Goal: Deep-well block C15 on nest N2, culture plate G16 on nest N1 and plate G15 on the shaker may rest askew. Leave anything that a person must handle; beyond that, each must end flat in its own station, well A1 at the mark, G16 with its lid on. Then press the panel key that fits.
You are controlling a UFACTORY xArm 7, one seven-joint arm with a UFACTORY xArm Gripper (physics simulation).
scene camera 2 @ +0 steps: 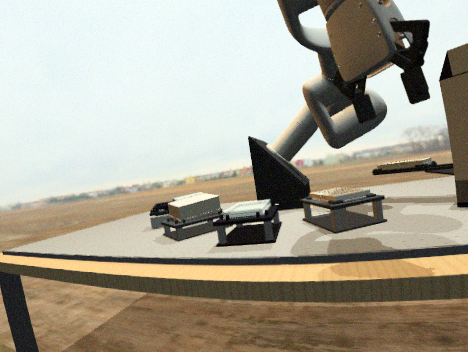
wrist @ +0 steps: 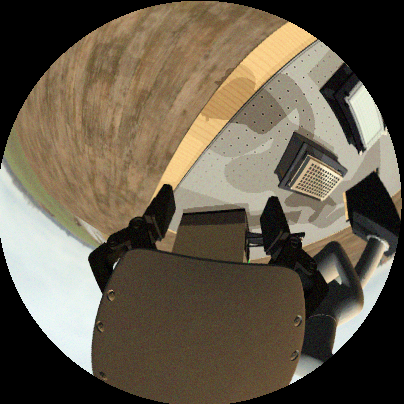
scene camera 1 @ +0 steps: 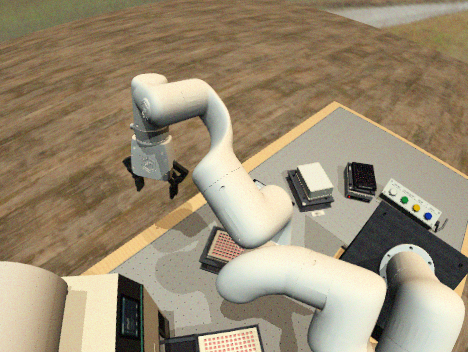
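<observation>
My gripper (scene camera 1: 156,192) (scene camera 2: 391,109) (wrist: 219,201) is open and empty, high beyond the table's edge and away from the plates. A pale deep-well block (scene camera 1: 315,180) (scene camera 2: 195,206), apparently C15, sits on a dark nest (scene camera 1: 327,203). A clear-topped plate (scene camera 2: 247,209) (wrist: 367,115), apparently G16, sits on a raised nest; my arm hides most of it in scene camera 1. A black plate (scene camera 1: 363,175), apparently G15, rests on the shaker (scene camera 1: 359,195). Labels and A1 marks are unreadable, and small tilts cannot be told. The key panel (scene camera 1: 412,197) has white, green, yellow and blue keys.
A red-welled plate (scene camera 1: 227,245) (scene camera 2: 342,194) (wrist: 317,179) stands on another raised nest, partly behind my arm in scene camera 1. Another plate (scene camera 1: 230,342) (scene camera 2: 405,163) lies near a boxy instrument (scene camera 1: 90,310) (scene camera 2: 455,115) (wrist: 212,232). The dark arm base is beside the panel.
</observation>
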